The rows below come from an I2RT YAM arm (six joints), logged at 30 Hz.
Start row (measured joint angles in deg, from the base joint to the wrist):
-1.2 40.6 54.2 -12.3 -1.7 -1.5
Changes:
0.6 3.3 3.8 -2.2 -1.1 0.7
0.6 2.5 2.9 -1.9 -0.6 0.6
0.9 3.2 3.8 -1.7 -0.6 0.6
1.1 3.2 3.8 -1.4 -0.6 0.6
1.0 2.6 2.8 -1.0 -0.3 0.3
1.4 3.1 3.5 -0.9 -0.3 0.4
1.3 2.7 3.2 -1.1 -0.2 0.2
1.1 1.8 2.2 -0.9 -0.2 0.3
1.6 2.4 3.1 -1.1 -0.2 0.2
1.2 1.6 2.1 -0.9 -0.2 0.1
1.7 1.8 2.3 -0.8 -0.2 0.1
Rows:
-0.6 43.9 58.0 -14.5 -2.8 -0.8
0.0 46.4 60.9 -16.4 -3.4 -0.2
0.9 49.6 64.7 -18.1 -4.0 0.4
2.0 52.8 68.5 -19.5 -4.6 1.0
3.0 55.4 71.3 -20.5 -4.9 1.3
4.4 58.5 74.8 -21.4 -5.2 1.7
5.7 61.2 78.0 -22.5 -5.4 1.9
6.8 63.0 80.2 -23.4 -5.6 2.2
8.4 65.4 83.3 -24.5 -5.8 2.4
9.6 67.0 85.4 -25.4 -6.0 2.5
11.3 68.8 87.7 -26.2 -6.2 2.6

